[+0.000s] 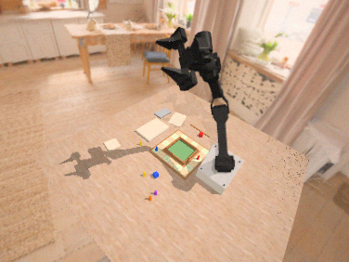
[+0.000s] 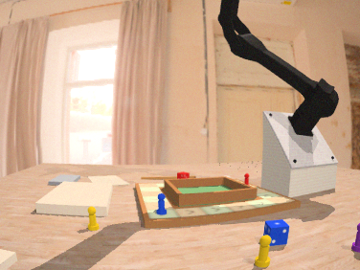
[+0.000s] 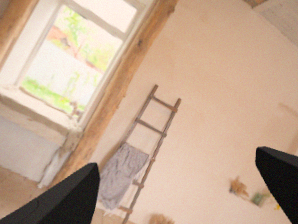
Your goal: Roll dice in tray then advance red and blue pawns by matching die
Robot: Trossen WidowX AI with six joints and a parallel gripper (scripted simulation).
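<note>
Right now the thin wooden stick is 7 cm ahead of my gripper tip, 55 cm to the right of it and 67 cm below it. Round my gripper tip: purple pawn (7 cm behind, 2 cm to the left, 66 cm below); blue pawn (14 cm ahead, 17 cm to the right, 65 cm below); red pawn (8 cm behind, 32 cm to the right, 65 cm below).
</note>
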